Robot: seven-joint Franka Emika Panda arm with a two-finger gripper.
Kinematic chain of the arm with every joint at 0, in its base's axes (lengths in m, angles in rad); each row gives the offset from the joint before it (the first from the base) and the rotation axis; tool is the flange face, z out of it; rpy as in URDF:
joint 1: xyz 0 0 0.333 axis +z
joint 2: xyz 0 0 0 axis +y
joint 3: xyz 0 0 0.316 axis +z
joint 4: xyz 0.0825 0 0 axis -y
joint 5: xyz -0.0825 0 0.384 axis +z
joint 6: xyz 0 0 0 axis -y
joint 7: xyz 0.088 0 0 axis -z
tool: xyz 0 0 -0.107 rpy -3.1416 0 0
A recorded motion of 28 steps. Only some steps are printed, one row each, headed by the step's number.
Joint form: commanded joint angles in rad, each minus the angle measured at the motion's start. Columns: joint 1, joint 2, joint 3, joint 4, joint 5, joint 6, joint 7.
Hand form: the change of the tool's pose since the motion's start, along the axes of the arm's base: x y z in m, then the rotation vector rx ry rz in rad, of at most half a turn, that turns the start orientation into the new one. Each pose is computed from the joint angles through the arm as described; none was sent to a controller.
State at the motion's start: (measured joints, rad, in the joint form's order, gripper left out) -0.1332 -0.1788 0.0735 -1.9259 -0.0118 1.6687 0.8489
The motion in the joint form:
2: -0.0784 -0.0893 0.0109 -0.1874 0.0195 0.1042 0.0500
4: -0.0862 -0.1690 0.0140 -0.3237 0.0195 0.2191 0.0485
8: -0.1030 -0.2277 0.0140 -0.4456 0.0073 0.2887 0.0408
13: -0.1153 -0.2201 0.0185 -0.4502 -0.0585 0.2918 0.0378
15: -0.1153 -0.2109 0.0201 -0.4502 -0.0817 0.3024 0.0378
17: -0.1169 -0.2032 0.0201 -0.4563 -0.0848 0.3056 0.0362
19: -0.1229 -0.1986 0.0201 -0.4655 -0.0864 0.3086 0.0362
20: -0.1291 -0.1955 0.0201 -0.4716 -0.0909 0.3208 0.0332
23: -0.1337 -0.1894 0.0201 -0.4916 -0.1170 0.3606 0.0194
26: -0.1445 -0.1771 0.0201 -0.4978 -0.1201 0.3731 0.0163
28: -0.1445 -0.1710 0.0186 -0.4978 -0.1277 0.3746 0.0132
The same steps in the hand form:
2: -0.0314 -0.0275 -0.0373 0.0053 -0.0073 -0.1232
4: -0.0530 -0.0270 -0.0561 -0.0065 -0.0646 -0.1277
8: -0.0761 -0.0328 -0.0825 -0.0233 -0.0691 -0.1338
13: -0.0767 -0.0405 -0.0874 -0.0830 -0.0533 -0.1108
15: -0.0744 -0.0416 -0.0902 -0.1034 -0.0525 -0.0983
17: -0.0743 -0.0427 -0.0961 -0.1041 -0.0416 -0.0963
19: -0.0757 -0.0453 -0.1021 -0.1038 -0.0305 -0.1010
20: -0.0757 -0.0482 -0.1052 -0.1072 -0.0325 -0.1010
23: -0.0754 -0.0515 -0.1135 -0.1284 -0.0423 -0.0755
26: -0.0749 -0.0565 -0.1206 -0.1283 -0.0353 -0.0797
28: -0.0743 -0.0577 -0.1230 -0.1328 -0.0298 -0.0737

